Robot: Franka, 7 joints.
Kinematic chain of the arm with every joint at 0, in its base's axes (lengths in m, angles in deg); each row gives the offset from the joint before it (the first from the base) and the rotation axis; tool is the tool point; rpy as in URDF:
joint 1: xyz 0 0 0.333 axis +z
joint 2: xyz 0 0 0 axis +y
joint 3: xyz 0 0 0.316 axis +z
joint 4: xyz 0.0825 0 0 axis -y
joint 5: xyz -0.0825 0 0.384 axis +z
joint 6: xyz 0 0 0 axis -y
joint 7: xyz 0.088 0 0 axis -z
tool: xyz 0 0 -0.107 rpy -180 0 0
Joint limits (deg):
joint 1: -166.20..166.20
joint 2: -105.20..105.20
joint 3: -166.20..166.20
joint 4: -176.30..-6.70
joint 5: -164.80..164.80
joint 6: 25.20..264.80
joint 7: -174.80..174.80
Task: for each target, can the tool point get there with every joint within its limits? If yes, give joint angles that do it. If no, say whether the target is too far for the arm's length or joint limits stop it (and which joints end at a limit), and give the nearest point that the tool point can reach.
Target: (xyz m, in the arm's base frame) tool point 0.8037 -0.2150 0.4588
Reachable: yes | joints -41.97 81.86 98.22 -43.83 78.45 155.34 32.60
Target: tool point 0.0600 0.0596 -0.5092
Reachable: no: joint limits stop it (at a limit: joint 2) | nearest point 0.0952 0.0946 -0.3394 | short by 0.177 m
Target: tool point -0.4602 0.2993 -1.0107
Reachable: no: too far | nearest point -0.3352 0.2180 -0.3478 | short by 0.679 m
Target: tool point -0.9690 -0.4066 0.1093
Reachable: no: too far | nearest point -0.7737 -0.3247 0.1544 | short by 0.217 m
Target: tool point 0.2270 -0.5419 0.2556
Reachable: yes | joints -120.25 74.82 83.42 -89.81 124.98 222.80 -115.50
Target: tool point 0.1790 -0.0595 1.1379
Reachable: yes | joints 116.31 -28.62 -42.49 -32.36 80.52 103.23 -137.08
